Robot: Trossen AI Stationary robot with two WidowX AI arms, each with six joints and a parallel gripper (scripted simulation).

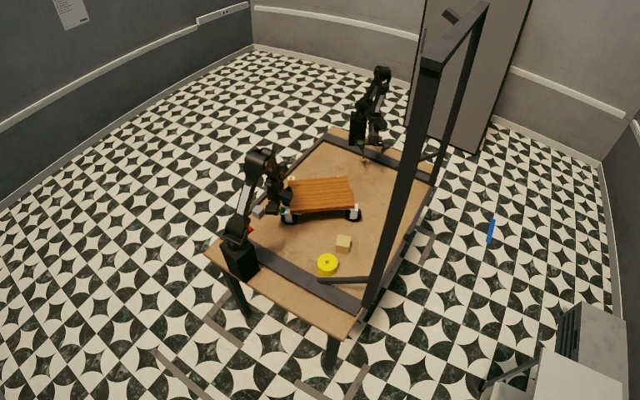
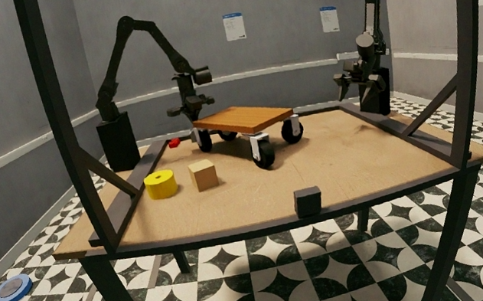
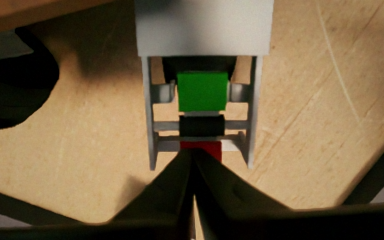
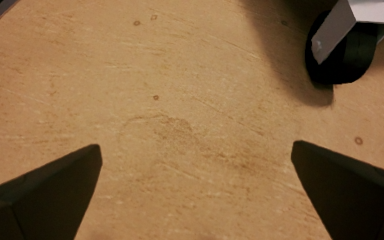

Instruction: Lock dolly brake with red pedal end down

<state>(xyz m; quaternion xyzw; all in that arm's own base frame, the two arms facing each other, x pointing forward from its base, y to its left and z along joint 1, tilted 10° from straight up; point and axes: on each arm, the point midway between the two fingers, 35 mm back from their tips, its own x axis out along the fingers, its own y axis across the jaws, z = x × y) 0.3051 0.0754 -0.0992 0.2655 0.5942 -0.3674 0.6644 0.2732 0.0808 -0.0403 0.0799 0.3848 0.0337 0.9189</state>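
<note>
My left gripper is now 40 mm above the brake pedal and 10 mm past it. From my left hand the other things lie so: grey cube: 100 mm below, 100 mm ahead, 20 mm to the left; then small red block: 120 mm to the left, 110 mm below, 100 mm ahead; then tan cube: 350 mm behind, 90 mm below, 30 mm to the right.
</note>
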